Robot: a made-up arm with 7 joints.
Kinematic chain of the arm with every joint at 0, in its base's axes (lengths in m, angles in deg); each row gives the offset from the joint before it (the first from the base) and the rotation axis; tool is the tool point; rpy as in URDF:
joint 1: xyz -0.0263 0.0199 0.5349 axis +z
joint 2: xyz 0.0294 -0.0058 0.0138 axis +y
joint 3: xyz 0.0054 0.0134 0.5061 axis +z
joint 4: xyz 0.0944 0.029 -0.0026 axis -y
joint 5: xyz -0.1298 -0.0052 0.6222 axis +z
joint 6: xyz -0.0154 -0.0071 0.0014 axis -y
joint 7: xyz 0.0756 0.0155 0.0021 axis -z
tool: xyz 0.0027 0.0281 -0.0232 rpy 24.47 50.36 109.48
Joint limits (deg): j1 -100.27..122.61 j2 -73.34..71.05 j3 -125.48..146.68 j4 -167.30..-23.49 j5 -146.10..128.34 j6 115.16..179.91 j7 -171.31..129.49
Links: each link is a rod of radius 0.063 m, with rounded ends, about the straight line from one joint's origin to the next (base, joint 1, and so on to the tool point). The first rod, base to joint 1, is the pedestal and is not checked.
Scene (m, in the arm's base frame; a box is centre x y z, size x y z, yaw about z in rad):
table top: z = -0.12
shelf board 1: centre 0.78 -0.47 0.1 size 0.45 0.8 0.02 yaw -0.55
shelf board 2: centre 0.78 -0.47 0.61 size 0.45 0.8 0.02 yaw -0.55
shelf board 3: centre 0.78 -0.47 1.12 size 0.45 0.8 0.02 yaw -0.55
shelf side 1: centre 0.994 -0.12 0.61 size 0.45 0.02 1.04 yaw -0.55
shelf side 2: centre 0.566 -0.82 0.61 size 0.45 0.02 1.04 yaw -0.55
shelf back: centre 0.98 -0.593 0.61 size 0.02 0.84 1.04 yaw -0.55
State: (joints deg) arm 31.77 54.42 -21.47 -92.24 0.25 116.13 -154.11
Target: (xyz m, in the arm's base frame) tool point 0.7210 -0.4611 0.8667
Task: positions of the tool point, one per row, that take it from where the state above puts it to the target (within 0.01 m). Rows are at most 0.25 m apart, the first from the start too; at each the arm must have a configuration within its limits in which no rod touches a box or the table.
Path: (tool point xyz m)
1: 0.8438 0.3738 0.4069
2: 0.7153 0.4266 0.4855
3: 0.5694 0.4484 0.5441
4: 0.4192 0.4345 0.5783
5: 0.2795 0.3854 0.5841
6: 0.4102 0.2831 0.6579
7: 0.4928 0.1208 0.7340
8: 0.5018 -0.0780 0.8057
9: 0.4236 -0.2787 0.8668
10: 0.4934 -0.3437 0.8737
11: 0.5648 -0.3992 0.8754
12: 0.6396 -0.4401 0.8735
13: 0.7209 -0.4612 0.8667

